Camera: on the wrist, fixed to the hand. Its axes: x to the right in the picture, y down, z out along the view.
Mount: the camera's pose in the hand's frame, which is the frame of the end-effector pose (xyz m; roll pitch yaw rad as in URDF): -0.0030 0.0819 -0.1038 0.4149 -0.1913 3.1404
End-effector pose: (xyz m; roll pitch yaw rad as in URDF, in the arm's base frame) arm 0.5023 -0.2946 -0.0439 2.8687 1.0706 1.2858
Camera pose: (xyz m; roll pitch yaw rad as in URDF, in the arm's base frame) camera 0.5808 -0.2075 0.0173 -2.5229 -0.8848 -1.7730
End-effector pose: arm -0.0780 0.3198 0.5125 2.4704 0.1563 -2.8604
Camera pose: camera -0.0948 0.3145 0.6436 -2.0654 -0.0065 0.4006
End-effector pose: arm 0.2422 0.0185 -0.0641 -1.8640 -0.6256 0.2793
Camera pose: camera 0.3010 -0.0926 -0.1051 2.1374 0.6692 -3.0961
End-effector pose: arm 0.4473 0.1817 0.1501 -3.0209 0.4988 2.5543
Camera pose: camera 0.4644 0.2830 0.2334 -2.8385 -0.3086 -0.6101
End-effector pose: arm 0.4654 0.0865 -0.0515 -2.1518 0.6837 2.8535
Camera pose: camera 0.5120 0.2101 -0.0585 2.6777 -0.5686 -0.4771
